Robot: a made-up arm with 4 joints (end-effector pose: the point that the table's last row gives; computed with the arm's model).
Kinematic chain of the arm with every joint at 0, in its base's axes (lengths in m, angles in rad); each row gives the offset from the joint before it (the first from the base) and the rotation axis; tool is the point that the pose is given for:
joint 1: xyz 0 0 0.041 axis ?
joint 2: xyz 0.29 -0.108 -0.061 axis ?
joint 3: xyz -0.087 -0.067 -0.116 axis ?
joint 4: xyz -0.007 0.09 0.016 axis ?
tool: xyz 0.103 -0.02 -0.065
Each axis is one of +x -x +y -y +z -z.
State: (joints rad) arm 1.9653 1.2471 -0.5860 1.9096
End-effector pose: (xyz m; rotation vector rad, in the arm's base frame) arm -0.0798 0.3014 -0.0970 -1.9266 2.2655 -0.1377
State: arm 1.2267 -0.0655 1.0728 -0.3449
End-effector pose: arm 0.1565 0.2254 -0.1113 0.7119 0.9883 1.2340
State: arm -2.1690 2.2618 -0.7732 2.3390
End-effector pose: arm -0.2607 -0.3284 -0.0682 2.1133 -0.0280 -1.4849
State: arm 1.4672 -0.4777 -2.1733 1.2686
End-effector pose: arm 0.1547 0.1692 -0.2214 0.8757 1.4888 -2.2928
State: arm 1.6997 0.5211 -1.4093 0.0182
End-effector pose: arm 0.1578 0.4185 -0.1820 -0.6052 -1.3998 1.0297
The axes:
joint 1: +z
joint 2: -y
joint 3: +x
joint 4: -y

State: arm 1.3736 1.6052 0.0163 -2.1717
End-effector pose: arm 0.1895 0.4150 -0.2207 -0.3934 0.4710 1.3498
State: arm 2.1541 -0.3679 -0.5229 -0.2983
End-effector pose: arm 0.0181 0.2495 -0.2173 -1.0018 -0.1945 2.0212
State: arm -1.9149 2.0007 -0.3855 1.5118
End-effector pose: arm -0.1750 -0.2901 -0.0260 2.5851 1.1637 -0.3501
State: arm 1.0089 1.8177 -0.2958 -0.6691
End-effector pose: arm 0.3966 0.3731 -0.0155 0.4690 -1.0603 0.6001
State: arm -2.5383 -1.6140 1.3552 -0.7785
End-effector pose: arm -0.2179 -0.0775 0.0493 -2.4669 0.9487 0.9944
